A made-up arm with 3 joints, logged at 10 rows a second.
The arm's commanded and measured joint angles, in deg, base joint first. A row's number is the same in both.
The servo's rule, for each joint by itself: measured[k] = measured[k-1] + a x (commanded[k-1-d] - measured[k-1]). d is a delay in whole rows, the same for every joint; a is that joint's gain. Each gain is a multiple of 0.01, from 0.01 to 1. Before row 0 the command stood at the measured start. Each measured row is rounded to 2 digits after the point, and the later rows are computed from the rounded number. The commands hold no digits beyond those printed.
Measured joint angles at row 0: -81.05, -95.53, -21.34
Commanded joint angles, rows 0 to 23: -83.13, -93.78, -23.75; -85.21, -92.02, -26.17; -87.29, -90.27, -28.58; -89.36, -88.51, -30.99; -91.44, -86.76, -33.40; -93.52, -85.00, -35.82; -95.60, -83.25, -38.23; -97.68, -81.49, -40.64; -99.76, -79.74, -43.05; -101.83, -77.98, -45.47; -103.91, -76.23, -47.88; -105.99, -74.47, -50.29; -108.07, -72.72, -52.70; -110.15, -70.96, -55.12; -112.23, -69.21, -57.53; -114.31, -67.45, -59.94; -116.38, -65.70, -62.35; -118.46, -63.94, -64.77; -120.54, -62.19, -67.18; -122.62, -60.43, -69.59; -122.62, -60.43, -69.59; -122.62, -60.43, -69.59; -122.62, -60.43, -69.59; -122.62, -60.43, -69.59
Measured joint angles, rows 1 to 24: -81.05, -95.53, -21.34; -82.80, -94.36, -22.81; -84.82, -92.79, -24.86; -86.89, -91.10, -27.13; -88.96, -89.36, -29.48; -91.04, -87.62, -31.87; -93.12, -85.86, -34.28; -95.20, -84.11, -36.69; -97.28, -82.35, -39.10; -99.36, -80.60, -41.51; -101.43, -78.84, -43.93; -103.51, -77.09, -46.34; -105.59, -75.33, -48.75; -107.67, -73.58, -51.16; -109.75, -71.82, -53.58; -111.83, -70.07, -55.99; -113.91, -68.31, -58.40; -115.98, -66.56, -60.81; -118.06, -64.80, -63.23; -120.14, -63.05, -65.64; -122.22, -61.29, -68.05; -122.56, -60.71, -68.99; -122.61, -60.52, -69.36; -122.62, -60.46, -69.50
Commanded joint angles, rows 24 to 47: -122.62, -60.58, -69.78; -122.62, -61.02, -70.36; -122.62, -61.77, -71.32; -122.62, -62.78, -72.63; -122.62, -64.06, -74.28; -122.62, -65.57, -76.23; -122.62, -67.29, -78.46; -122.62, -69.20, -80.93; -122.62, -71.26, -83.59; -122.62, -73.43, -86.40; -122.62, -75.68, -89.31; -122.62, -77.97, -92.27; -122.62, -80.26, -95.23; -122.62, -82.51, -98.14; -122.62, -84.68, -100.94; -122.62, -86.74, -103.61; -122.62, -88.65, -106.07; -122.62, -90.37, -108.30; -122.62, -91.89, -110.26; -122.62, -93.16, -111.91; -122.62, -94.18, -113.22; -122.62, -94.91, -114.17; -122.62, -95.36, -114.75; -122.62, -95.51, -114.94
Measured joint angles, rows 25 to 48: -122.62, -60.44, -69.55; -122.62, -60.53, -69.69; -122.62, -60.86, -70.10; -122.62, -61.47, -70.84; -122.62, -62.35, -71.93; -122.62, -63.50, -73.36; -122.62, -64.89, -75.11; -122.62, -66.50, -77.15; -122.62, -68.31, -79.46; -122.62, -70.29, -81.98; -122.62, -72.39, -84.68; -122.62, -74.59, -87.50; -122.62, -76.85, -90.41; -122.62, -79.13, -93.35; -122.62, -81.39, -96.27; -122.62, -83.59, -99.12; -122.62, -85.70, -101.86; -122.62, -87.68, -104.43; -122.62, -89.48, -106.79; -122.62, -91.09, -108.91; -122.62, -92.48, -110.74; -122.62, -93.62, -112.25; -122.62, -94.48, -113.42; -122.62, -95.07, -114.23
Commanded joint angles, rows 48 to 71: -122.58, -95.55, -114.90; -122.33, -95.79, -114.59; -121.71, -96.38, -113.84; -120.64, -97.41, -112.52; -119.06, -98.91, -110.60; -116.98, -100.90, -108.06; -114.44, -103.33, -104.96; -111.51, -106.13, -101.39; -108.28, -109.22, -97.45; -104.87, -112.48, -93.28; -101.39, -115.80, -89.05; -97.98, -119.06, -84.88; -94.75, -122.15, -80.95; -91.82, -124.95, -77.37; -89.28, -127.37, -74.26; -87.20, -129.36, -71.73; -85.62, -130.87, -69.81; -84.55, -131.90, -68.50; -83.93, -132.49, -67.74; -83.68, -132.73, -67.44; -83.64, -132.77, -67.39; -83.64, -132.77, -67.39; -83.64, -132.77, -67.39; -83.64, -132.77, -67.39
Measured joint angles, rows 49 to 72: -122.62, -95.36, -114.66; -122.59, -95.49, -114.81; -122.37, -95.69, -114.68; -121.82, -96.15, -114.17; -120.83, -96.99, -113.16; -119.34, -98.28, -111.60; -117.36, -100.04, -109.44; -114.91, -102.24, -106.71; -112.05, -104.85, -103.46; -108.88, -107.78, -99.79; -105.51, -110.93, -95.82; -102.05, -114.19, -91.69; -98.63, -117.45, -87.54; -95.37, -120.60, -83.52; -92.39, -123.51, -79.77; -89.78, -126.10, -76.41; -87.61, -128.28, -73.56; -85.94, -130.02, -71.27; -84.77, -131.28, -69.58; -84.06, -132.09, -68.46; -83.74, -132.52, -67.84; -83.66, -132.69, -67.57; -83.64, -132.74, -67.46; -83.64, -132.76, -67.42
